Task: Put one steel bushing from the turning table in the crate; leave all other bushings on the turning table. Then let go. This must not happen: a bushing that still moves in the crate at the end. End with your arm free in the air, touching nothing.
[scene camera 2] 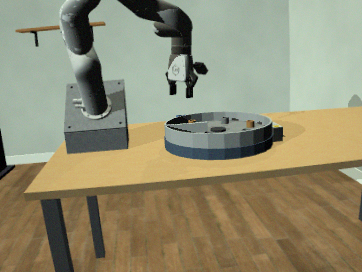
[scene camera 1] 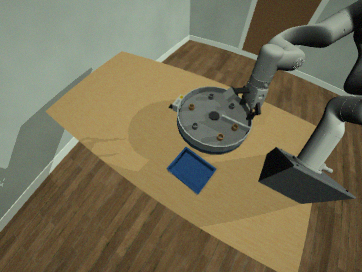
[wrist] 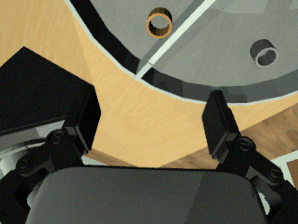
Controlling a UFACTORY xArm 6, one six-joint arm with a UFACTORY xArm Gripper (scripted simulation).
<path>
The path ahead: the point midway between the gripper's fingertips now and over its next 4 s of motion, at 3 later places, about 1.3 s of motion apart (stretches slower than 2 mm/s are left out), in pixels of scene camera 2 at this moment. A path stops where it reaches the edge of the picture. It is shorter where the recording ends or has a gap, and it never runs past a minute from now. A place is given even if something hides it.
My gripper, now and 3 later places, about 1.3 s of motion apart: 180,96; 183,97; 189,118; 190,124
</path>
